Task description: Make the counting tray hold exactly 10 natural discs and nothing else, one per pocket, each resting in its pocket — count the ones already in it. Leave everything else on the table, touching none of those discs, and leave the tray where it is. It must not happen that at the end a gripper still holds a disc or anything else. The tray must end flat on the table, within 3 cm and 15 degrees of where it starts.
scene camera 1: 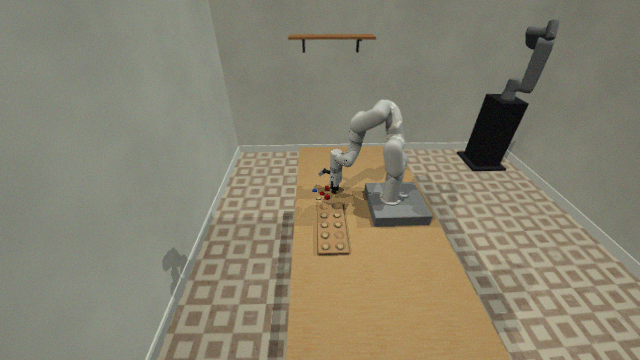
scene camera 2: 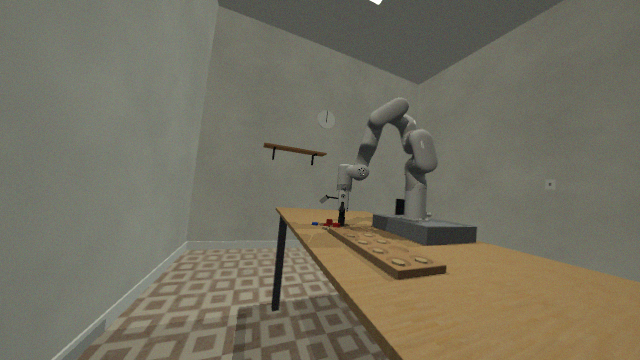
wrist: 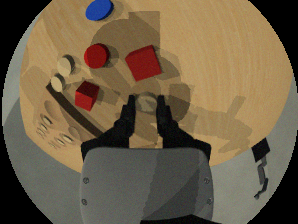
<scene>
I see my gripper [wrist: 146, 103], a wooden counting tray [scene camera 2: 412, 269] and a red cube [wrist: 143, 63].
The wooden counting tray shows as well in the wrist view [wrist: 71, 122].
</scene>
